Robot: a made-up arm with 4 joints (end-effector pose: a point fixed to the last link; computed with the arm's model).
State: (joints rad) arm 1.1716 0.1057 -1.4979 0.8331
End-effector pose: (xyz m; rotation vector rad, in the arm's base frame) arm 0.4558 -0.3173 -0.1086 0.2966 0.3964 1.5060
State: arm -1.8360 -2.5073 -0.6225 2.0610
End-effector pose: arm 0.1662 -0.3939 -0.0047 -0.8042 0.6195 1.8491
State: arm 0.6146 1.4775 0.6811 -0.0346
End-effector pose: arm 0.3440 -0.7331 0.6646 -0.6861 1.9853 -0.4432
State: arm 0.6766 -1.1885 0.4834 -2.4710
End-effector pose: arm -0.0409 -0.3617 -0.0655 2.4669 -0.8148 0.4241
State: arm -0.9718 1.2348 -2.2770 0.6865
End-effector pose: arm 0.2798 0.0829 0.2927 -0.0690 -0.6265 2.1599
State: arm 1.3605 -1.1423 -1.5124 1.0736
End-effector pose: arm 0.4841 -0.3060 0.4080 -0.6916 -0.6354 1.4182
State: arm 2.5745 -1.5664 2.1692 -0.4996
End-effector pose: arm -0.3065 0.1421 0.5341 -0.7553 0.0659 -1.9473
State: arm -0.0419 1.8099 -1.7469 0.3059
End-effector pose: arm 0.0079 -0.1710 -0.3171 1.2708 1.0111 1.3490
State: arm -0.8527 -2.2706 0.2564 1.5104
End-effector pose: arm 0.1056 -0.5393 -0.1718 0.2577 -2.1395 -2.0188
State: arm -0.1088 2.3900 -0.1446 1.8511
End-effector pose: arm 0.2348 -0.4608 0.1055 -0.7763 1.3815 1.9681
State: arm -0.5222 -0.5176 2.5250 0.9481
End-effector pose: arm -0.5193 0.1638 0.0258 0.7440 0.6017 -1.9890
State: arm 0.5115 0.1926 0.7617 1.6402
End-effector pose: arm -0.0280 -0.4206 0.6690 -1.7519 1.1447 -0.0095
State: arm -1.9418 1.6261 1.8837 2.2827
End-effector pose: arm -0.3297 -0.1815 0.1759 -1.2267 1.7746 -1.0752
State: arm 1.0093 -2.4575 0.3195 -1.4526
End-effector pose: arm 0.3053 -0.6547 -0.0983 1.3887 -1.3842 0.8412
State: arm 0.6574 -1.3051 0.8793 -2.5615
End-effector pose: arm -0.0316 -0.3022 -0.0693 2.5217 -1.3740 0.4703
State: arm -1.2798 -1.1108 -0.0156 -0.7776
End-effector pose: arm 0.0929 -0.8512 0.1330 0.3440 -2.2356 0.9238
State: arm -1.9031 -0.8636 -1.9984 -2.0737
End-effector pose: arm -0.1087 -0.1724 0.3539 -0.7259 -0.2949 1.1686
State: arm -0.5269 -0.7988 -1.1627 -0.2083
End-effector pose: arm 0.0232 -0.5380 0.6550 -0.5984 -1.0431 1.0822
